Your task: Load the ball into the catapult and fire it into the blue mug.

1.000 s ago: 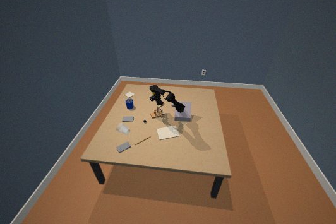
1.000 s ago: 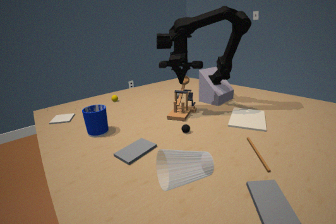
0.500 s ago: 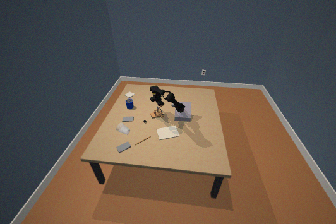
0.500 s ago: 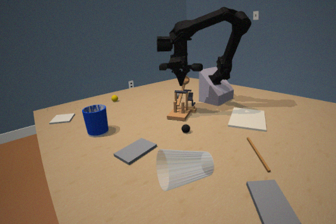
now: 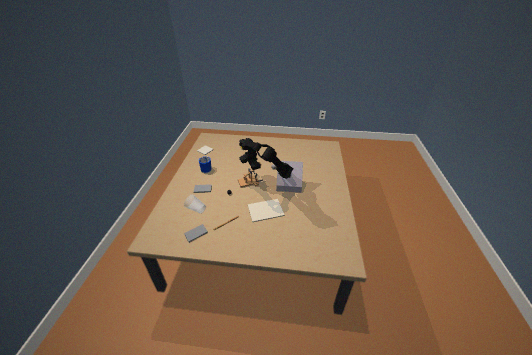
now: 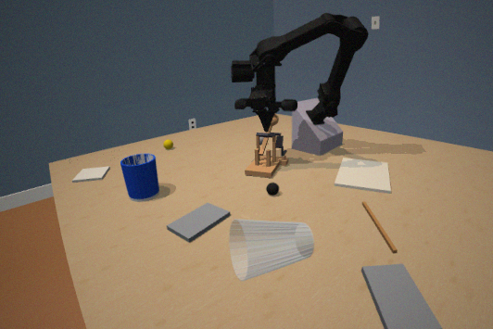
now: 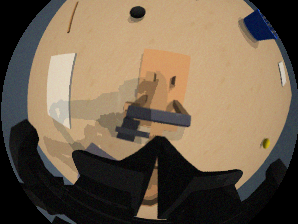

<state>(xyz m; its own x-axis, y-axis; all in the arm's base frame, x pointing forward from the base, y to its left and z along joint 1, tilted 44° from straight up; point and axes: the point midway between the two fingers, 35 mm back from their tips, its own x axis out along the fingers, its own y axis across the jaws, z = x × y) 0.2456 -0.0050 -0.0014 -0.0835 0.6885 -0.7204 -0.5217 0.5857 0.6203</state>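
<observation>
My gripper tip is 4 cm above the wooden catapult, 1 cm to the right of it and 1 cm past it. Round my gripper tip: blue mug (39 cm ahead, 8 cm below, 5 cm to the right); then black ball (17 cm to the left, 13 cm ahead, 9 cm below); then white sheet (27 cm to the left, 15 cm behind, 10 cm below).
</observation>
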